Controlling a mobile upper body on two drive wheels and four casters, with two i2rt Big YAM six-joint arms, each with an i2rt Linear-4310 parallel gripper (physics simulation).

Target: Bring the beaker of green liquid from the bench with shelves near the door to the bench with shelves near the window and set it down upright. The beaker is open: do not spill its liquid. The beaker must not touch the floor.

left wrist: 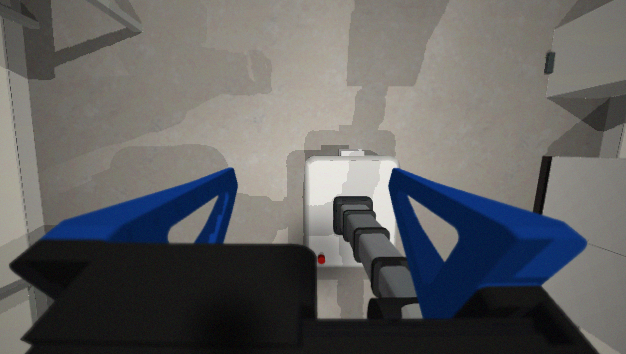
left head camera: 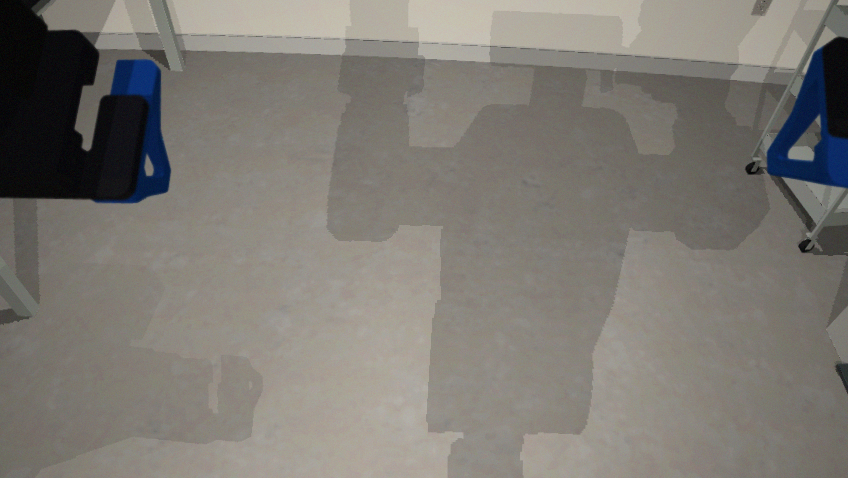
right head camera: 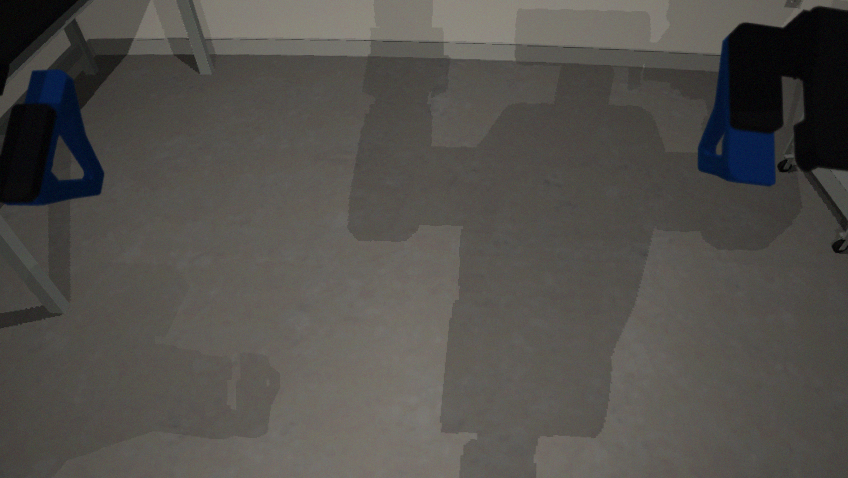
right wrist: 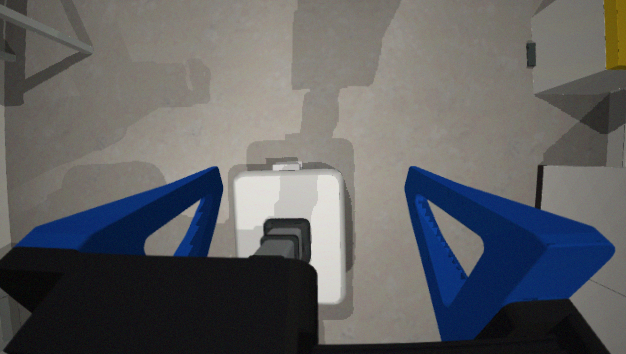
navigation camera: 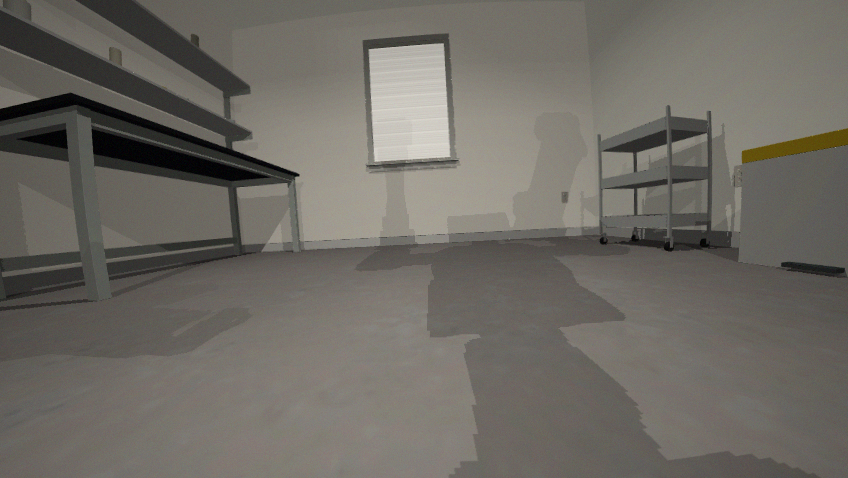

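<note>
The beaker of green liquid does not show in any view. In the navigation camera, a bench with a black top and pale legs [navigation camera: 87, 207] stands at the left, with wall shelves [navigation camera: 148, 86] above it and a window [navigation camera: 409, 100] in the wall beyond. Its legs also show in the left head camera [left head camera: 172, 50] and right head camera [right head camera: 195, 41]. My left gripper [left wrist: 313, 176] is open and empty, high above the floor. My right gripper [right wrist: 313, 177] is open and empty too, at a similar height. Both have blue fingers spread wide.
A three-tier wheeled cart [navigation camera: 669, 178] stands at the right near the far wall. A grey box with a yellow top [navigation camera: 795, 207] [right wrist: 570, 55] stands nearer, at the right. A pale cabinet [left wrist: 585, 200] [right wrist: 585, 195] is at the wrist views' right edge. Small containers [navigation camera: 115, 56] [navigation camera: 194, 40] stand on the shelves.
</note>
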